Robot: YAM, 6 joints.
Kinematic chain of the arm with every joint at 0, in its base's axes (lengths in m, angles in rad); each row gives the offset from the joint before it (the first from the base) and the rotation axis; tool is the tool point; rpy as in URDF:
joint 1: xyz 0 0 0.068 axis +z
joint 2: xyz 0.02 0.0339 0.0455 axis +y
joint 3: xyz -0.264 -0.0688 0 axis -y
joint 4: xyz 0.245 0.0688 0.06 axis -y
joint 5: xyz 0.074 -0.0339 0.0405 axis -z
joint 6: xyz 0.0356 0 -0.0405 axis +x
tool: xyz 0 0 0 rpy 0 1.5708 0
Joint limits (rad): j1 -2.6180..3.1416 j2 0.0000..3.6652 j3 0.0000..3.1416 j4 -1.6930..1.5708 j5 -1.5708..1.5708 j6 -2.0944..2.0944
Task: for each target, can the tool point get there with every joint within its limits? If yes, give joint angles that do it. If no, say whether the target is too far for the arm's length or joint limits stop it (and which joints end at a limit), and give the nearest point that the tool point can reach.
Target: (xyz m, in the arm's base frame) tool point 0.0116 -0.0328 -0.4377
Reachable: no: joint limits stop it (at a limit: joint 2) | nearest point 0.0281 -0.0794 -0.3408 | short by 0.109 m
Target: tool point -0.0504 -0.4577 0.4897
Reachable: yes | joints -1.7134 2.3127 2.3855 1.2909 -0.4411 0.7625
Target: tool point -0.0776 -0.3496 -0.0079
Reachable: yes | joints -1.8858 2.4935 0.8838 1.1914 -1.3245 -0.8430
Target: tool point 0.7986 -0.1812 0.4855
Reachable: no: too far | nearest point 0.5728 -0.1300 0.3777 | short by 0.255 m
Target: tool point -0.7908 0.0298 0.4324
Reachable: no: too far | nearest point -0.5979 0.0225 0.3526 | short by 0.209 m
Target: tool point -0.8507 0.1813 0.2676
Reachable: no: too far | nearest point -0.6218 0.1325 0.2252 | short by 0.238 m
